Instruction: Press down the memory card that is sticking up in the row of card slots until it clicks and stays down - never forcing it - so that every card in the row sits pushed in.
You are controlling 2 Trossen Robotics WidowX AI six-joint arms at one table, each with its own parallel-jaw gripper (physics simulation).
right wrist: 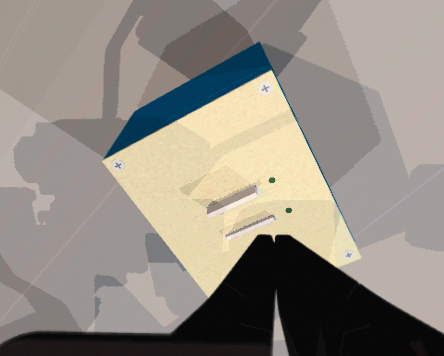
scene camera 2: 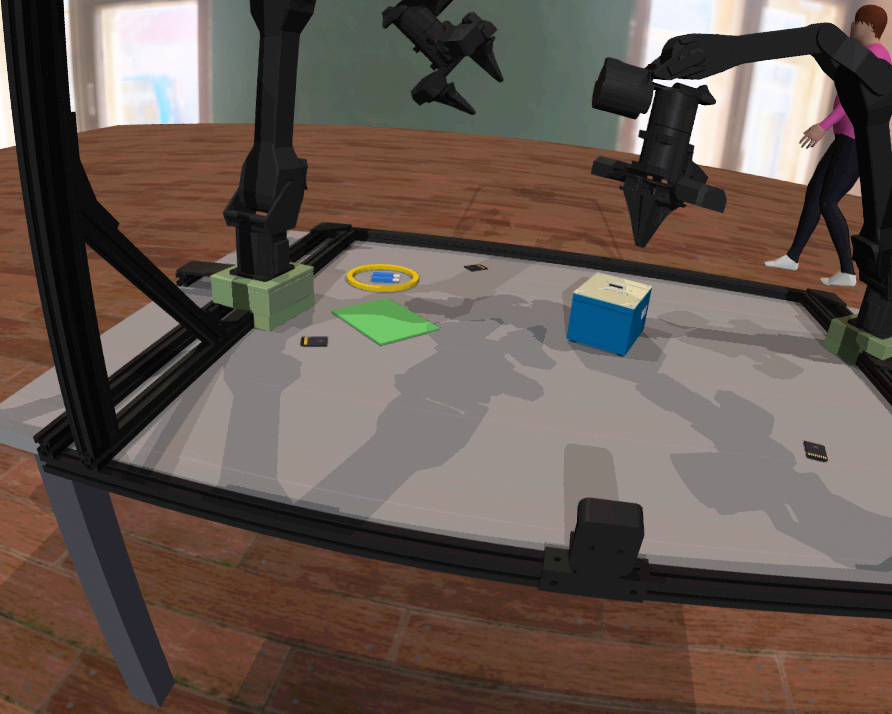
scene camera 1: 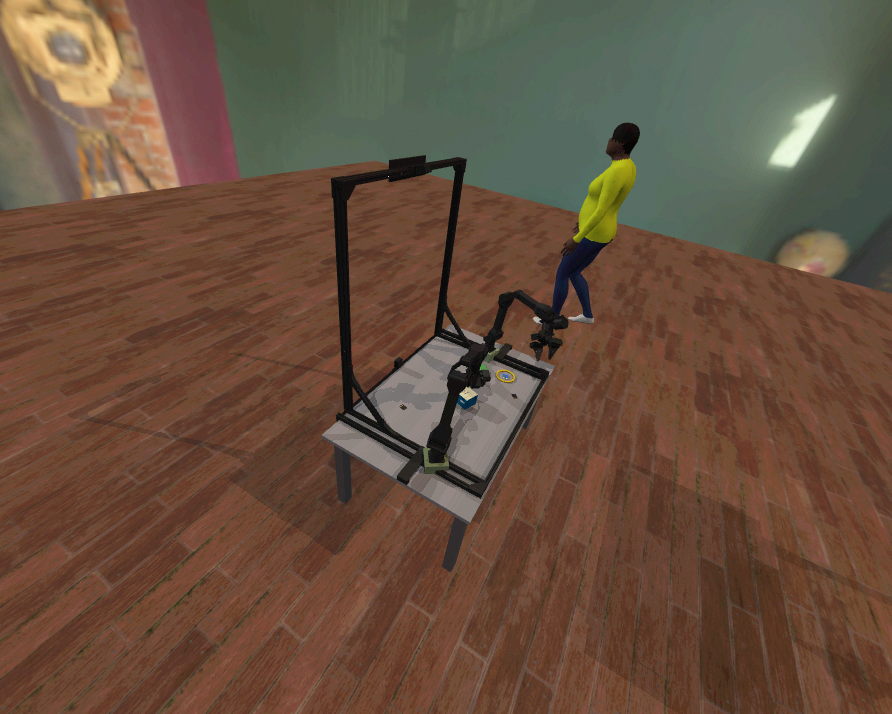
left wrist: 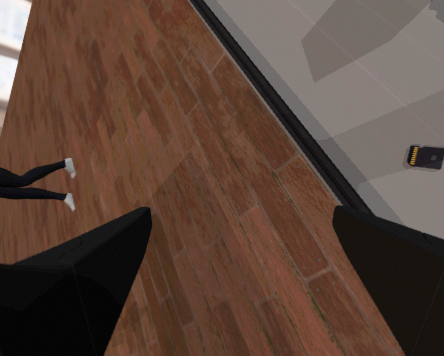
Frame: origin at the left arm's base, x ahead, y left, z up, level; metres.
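Where they show: left gripper, fingertip midpoint: (scene camera 2: 488,97) (scene camera 1: 543,360) (left wrist: 242,215); right gripper, fingertip midpoint: (right wrist: 272,249) (scene camera 2: 639,246) (scene camera 1: 467,386); left arm's base at its link origin: (scene camera 2: 262,270) (scene camera 1: 488,348); right arm's base at its link origin: (scene camera 2: 872,328) (scene camera 1: 436,456).
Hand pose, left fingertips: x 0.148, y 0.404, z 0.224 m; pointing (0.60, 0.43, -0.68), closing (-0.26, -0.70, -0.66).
Note:
Things, the pixels of their centre, and the offset from my left fingertips. "pt": a spot on its surface instead.
- blue box with a cream top, body centre: (scene camera 2: 610,312) (scene camera 1: 464,396) 0.281 m ahead, 0.234 m right, 0.247 m down
- yellow ring at a spot on its surface: (scene camera 2: 351,281) pt 0.100 m back, 0.255 m right, 0.276 m down
- green sheet at the middle of its body: (scene camera 2: 384,319) 0.010 m ahead, 0.349 m right, 0.280 m down
A blue box with a cream top (scene camera 1: 467,400) (scene camera 2: 607,325) (right wrist: 200,165) stands on the table. In the right wrist view its top has two parallel slots. The card (right wrist: 232,201) in the upper slot shows a wider face and looks raised; the card (right wrist: 251,227) in the lower slot looks lower. Part of the top is hidden behind the fingers. My right gripper (scene camera 2: 641,242) (right wrist: 272,249) is shut and empty, its tips above the box top, appearing just below the lower slot in the right wrist view. My left gripper (scene camera 1: 546,355) (scene camera 2: 487,95) (left wrist: 242,215) is open and empty, high beyond the table's far edge.
Loose memory cards (scene camera 2: 313,341) (scene camera 2: 476,267) (scene camera 2: 815,451) (left wrist: 427,157) lie on the table. A yellow ring (scene camera 2: 351,281) surrounds blue items (scene camera 2: 384,277), beside a green sheet (scene camera 2: 385,321). A black frame (scene camera 1: 342,297) stands over the table; a black block (scene camera 2: 608,532) sits on its near rail.

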